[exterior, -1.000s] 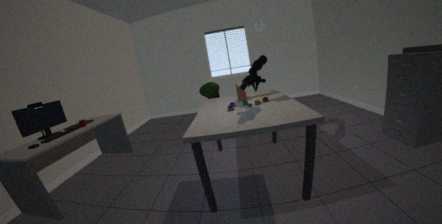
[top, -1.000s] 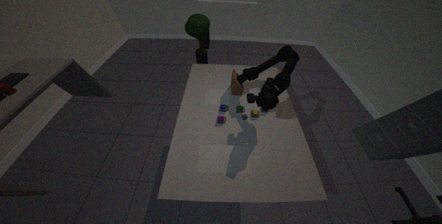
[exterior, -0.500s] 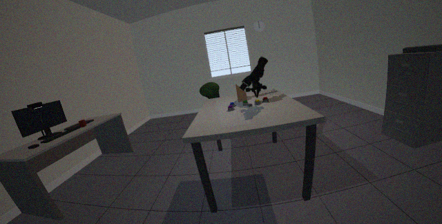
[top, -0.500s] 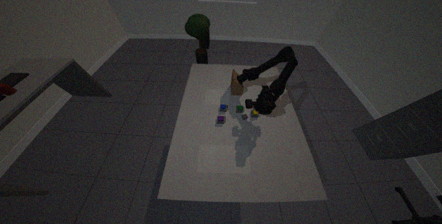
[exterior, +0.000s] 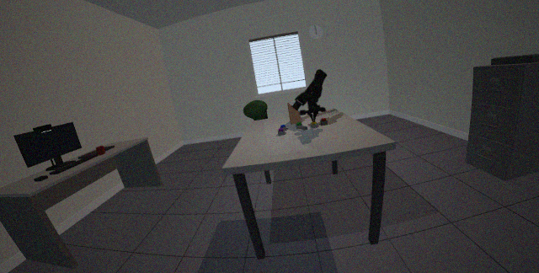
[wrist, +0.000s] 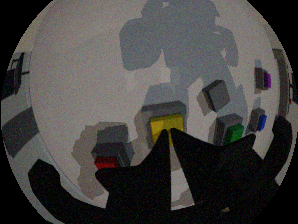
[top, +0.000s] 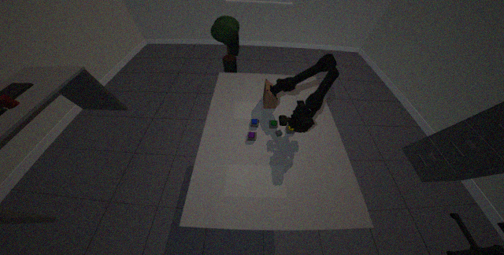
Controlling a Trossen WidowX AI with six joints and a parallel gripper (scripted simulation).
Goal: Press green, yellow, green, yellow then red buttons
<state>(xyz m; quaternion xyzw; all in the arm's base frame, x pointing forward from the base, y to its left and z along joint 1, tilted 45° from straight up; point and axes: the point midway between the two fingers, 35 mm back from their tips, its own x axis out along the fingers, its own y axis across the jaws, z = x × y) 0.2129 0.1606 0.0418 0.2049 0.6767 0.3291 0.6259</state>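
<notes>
Now: the yellow button 1 cm below my gripper tip. Also, from my gripper tip: grey block 7 cm to the right, 4 cm ahead, 3 cm below; then green button 11 cm to the right, 2 cm behind; then red button 8 cm to the left, 6 cm behind.
</notes>
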